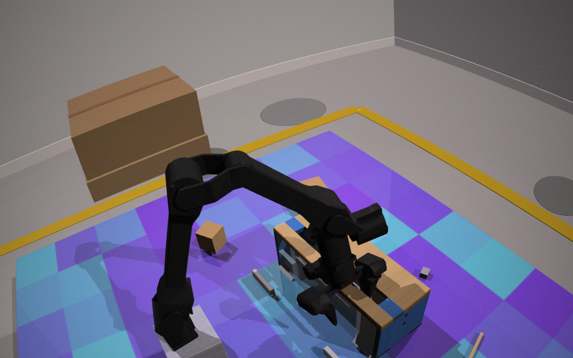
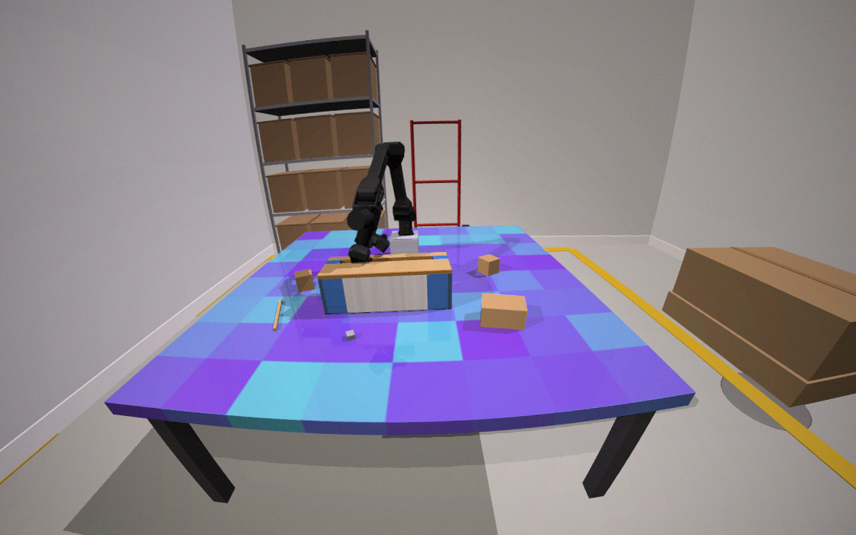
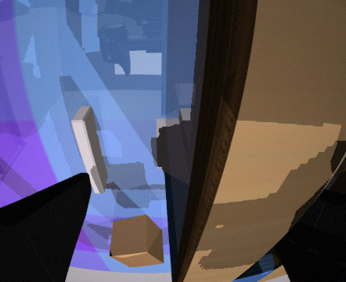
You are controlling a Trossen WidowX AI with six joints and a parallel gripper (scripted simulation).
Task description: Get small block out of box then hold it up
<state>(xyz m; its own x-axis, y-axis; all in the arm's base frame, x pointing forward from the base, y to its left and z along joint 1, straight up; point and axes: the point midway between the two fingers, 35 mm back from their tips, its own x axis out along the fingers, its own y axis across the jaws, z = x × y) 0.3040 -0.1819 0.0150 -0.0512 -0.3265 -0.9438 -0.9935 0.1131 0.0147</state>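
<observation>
Right now my gripper tip is 5 cm short of the tan block and 3 cm to the left of it. Also, from my gripper tip: clear-fronted box 10 cm to the left, 5 cm ahead, 2 cm below; then flat carton 40 cm to the left, 27 cm ahead, 6 cm below; then wooden stick 25 cm to the right, 12 cm ahead, 8 cm below.
</observation>
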